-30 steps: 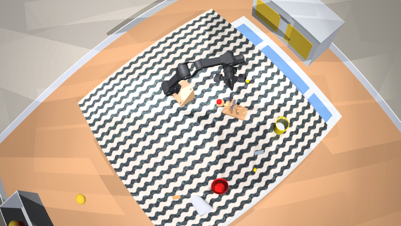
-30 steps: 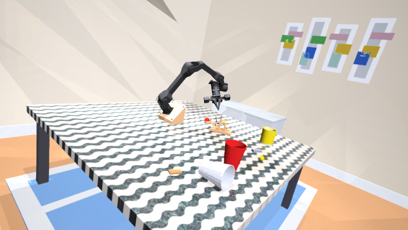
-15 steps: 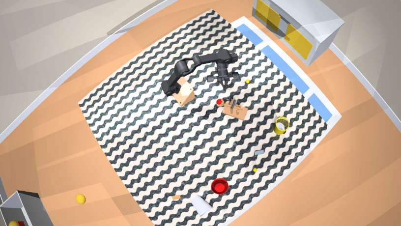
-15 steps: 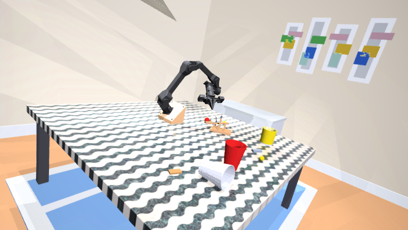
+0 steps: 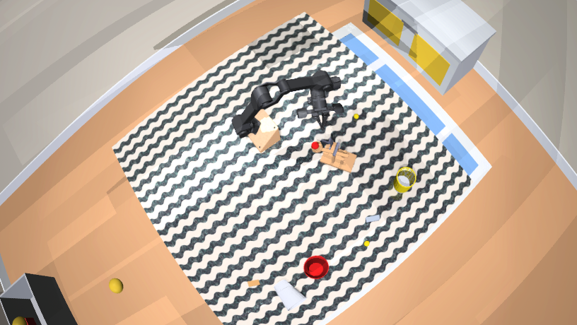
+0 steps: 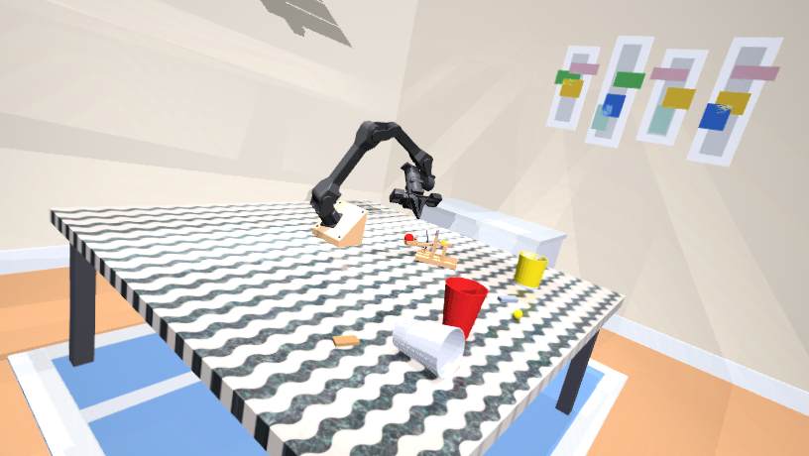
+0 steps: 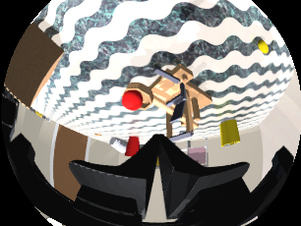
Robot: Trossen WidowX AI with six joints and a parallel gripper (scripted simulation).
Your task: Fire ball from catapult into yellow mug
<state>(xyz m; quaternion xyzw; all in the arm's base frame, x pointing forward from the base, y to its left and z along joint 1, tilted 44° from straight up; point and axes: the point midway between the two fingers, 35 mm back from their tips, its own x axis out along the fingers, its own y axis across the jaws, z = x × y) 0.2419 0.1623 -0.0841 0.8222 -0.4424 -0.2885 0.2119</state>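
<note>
Now: the red ball 6 cm below my gripper tip, 5 cm to the right of it and 1 cm ahead of it. From my gripper tip the other things lie so: yellow mug: 39 cm ahead, 10 cm to the left, 10 cm below; grey block: 39 cm ahead, 12 cm below, 10 cm to the right; wooden catapult: 7 cm below, 6 cm ahead, 2 cm to the right.
</note>
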